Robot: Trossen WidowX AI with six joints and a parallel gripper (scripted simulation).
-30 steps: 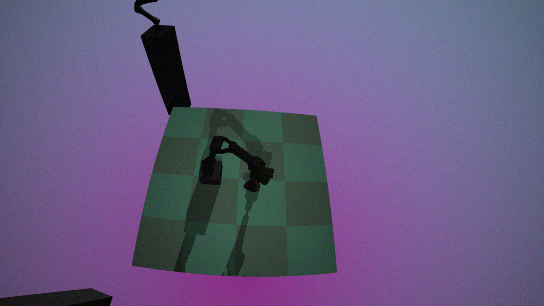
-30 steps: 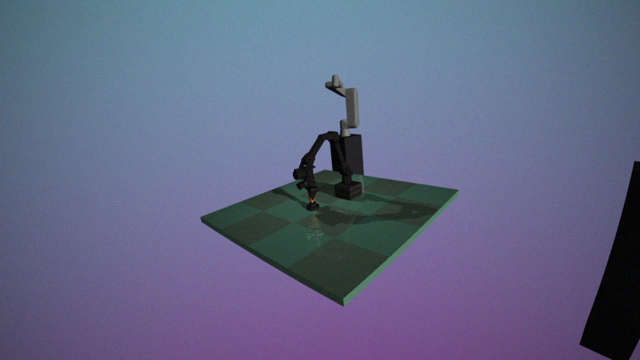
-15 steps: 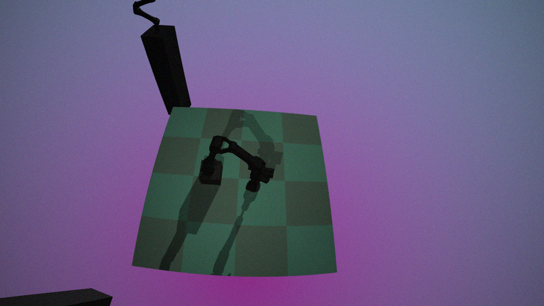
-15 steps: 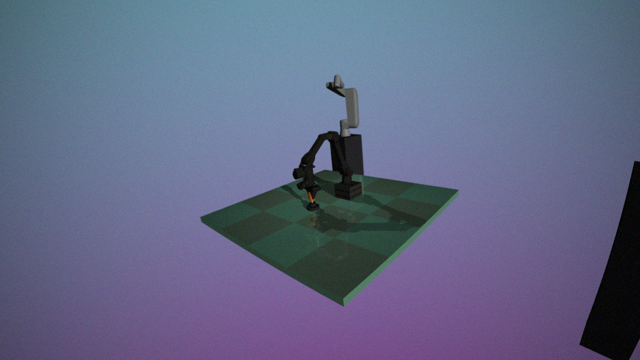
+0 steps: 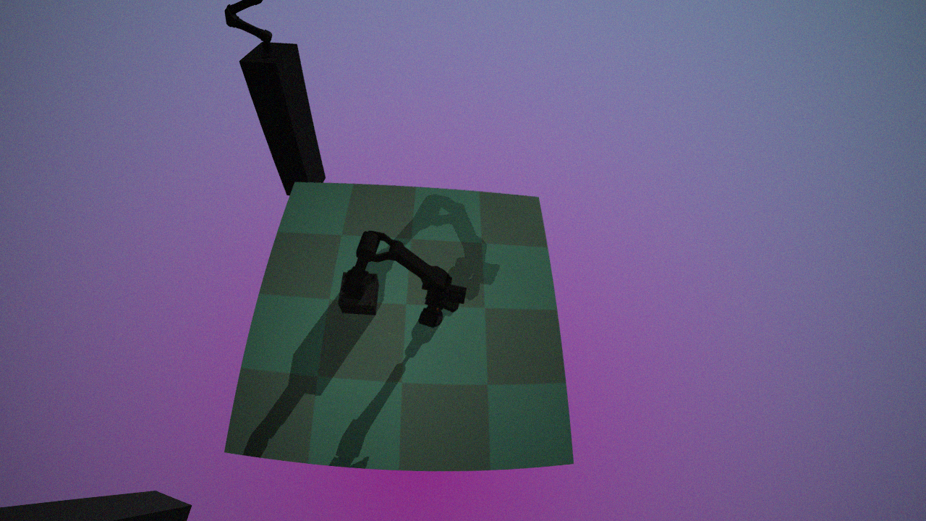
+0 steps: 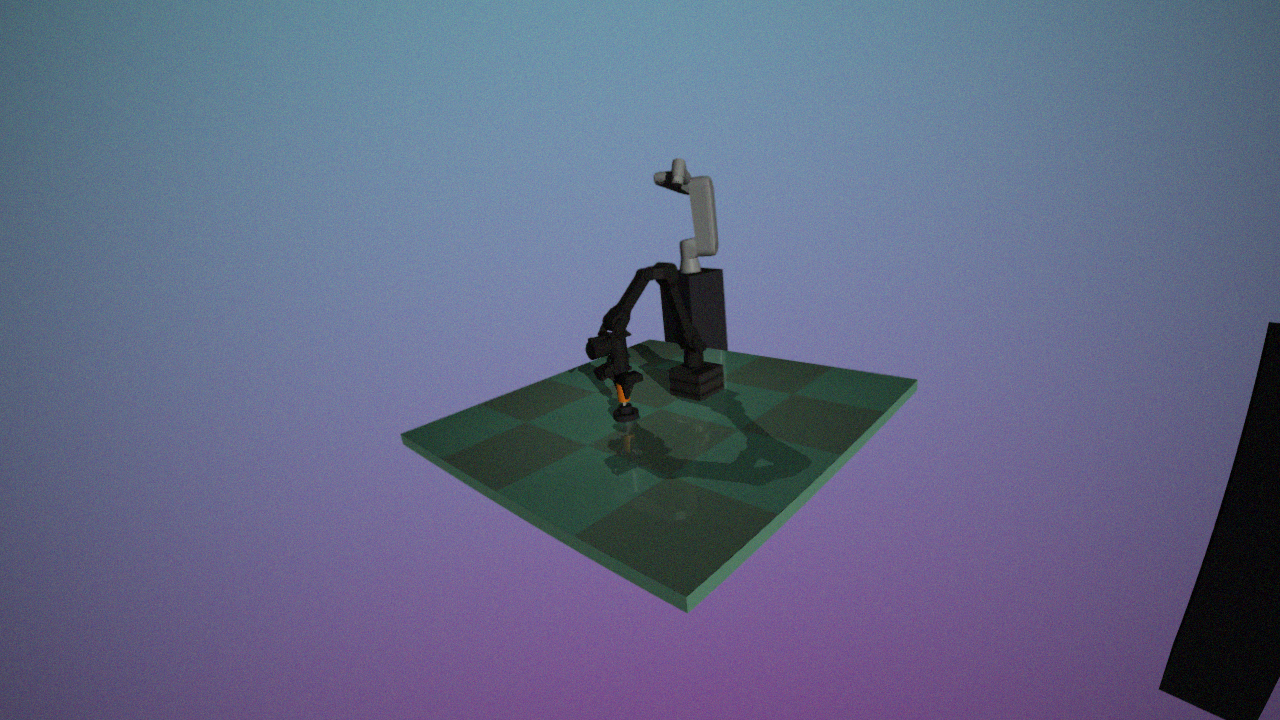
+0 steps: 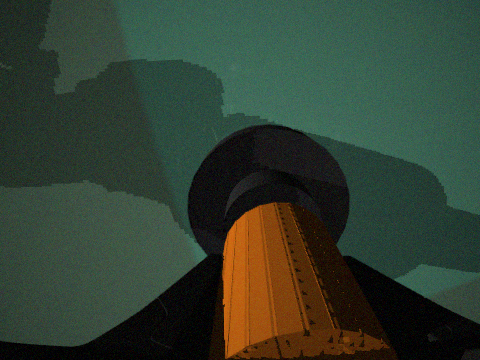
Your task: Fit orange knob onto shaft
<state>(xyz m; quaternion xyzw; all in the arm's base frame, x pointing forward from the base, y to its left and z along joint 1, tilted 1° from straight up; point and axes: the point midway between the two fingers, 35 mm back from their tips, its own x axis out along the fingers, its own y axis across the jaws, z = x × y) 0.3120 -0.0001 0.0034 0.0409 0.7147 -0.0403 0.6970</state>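
Right now the orange knob is 30 mm above my gripper tip. Round my gripper tip: round pedestal (40 mm below).
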